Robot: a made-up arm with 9 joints. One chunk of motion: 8 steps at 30 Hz.
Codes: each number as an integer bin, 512 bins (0 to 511) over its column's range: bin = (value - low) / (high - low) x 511, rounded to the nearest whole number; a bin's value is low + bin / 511 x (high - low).
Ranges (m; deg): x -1.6..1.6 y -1.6..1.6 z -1.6..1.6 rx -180..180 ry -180..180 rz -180..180
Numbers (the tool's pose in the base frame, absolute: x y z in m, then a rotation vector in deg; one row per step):
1: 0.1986 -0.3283 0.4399 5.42 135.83 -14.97
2: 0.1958 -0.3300 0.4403 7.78 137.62 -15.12
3: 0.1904 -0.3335 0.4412 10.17 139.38 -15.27
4: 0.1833 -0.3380 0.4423 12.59 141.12 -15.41
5: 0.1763 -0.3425 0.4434 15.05 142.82 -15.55
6: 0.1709 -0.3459 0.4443 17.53 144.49 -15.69
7: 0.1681 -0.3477 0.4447 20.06 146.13 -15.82
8: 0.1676 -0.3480 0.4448 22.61 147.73 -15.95
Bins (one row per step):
1: 287 203 326 263 448 234
2: 287 203 326 267 451 234
3: 286 202 326 270 453 234
4: 285 202 326 273 456 234
5: 284 201 326 277 458 233
6: 283 200 326 280 461 233
7: 282 200 327 284 463 233
8: 282 200 327 288 465 233

